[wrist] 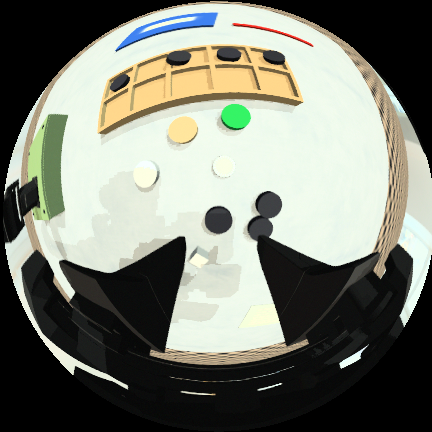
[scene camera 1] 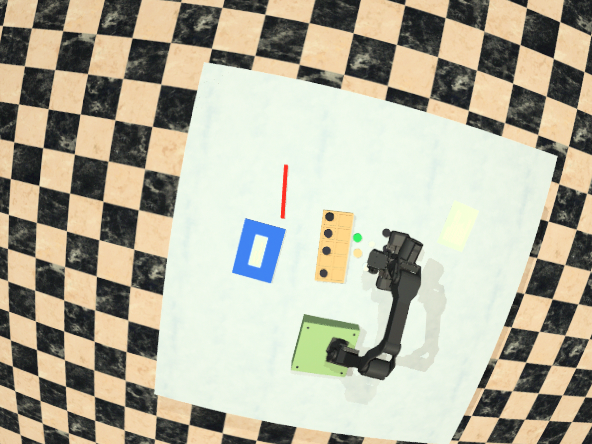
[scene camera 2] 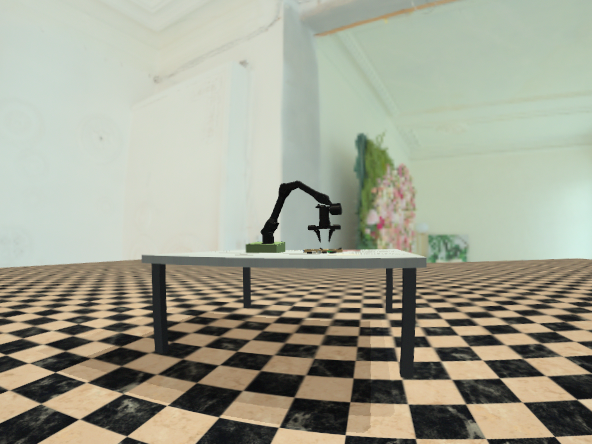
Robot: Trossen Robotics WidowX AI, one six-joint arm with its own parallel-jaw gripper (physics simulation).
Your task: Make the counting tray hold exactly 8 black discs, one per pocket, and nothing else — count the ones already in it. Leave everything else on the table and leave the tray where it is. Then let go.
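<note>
The tan counting tray (scene camera 1: pixel 342 250) (wrist: pixel 227 95) has two rows of pockets. Each pocket in the row nearer the blue frame holds a black disc; the other row is empty. In the wrist view, a loose black disc (wrist: pixel 218 219) lies a little beyond the fingers. Two more black discs, one (wrist: pixel 269 204) and another (wrist: pixel 260 228), lie close together near the right fingertip. One black disc (scene camera 1: pixel 386 232) shows beside the hand in scene camera 1; the arm hides others there. My gripper (scene camera 2: pixel 325 242) (wrist: pixel 221 241) is open and empty, pointing down above the table.
A green disc (scene camera 1: pixel 357 237) (wrist: pixel 236 116), a tan disc (scene camera 1: pixel 358 253) (wrist: pixel 182 130), a cream disc (wrist: pixel 224 166) and a white disc (wrist: pixel 145 174) lie beside the tray. A small pale block (wrist: pixel 199 257), blue frame (scene camera 1: pixel 240 255), red bar (scene camera 1: pixel 284 192) and pale yellow sheet (scene camera 1: pixel 458 226) are also present.
</note>
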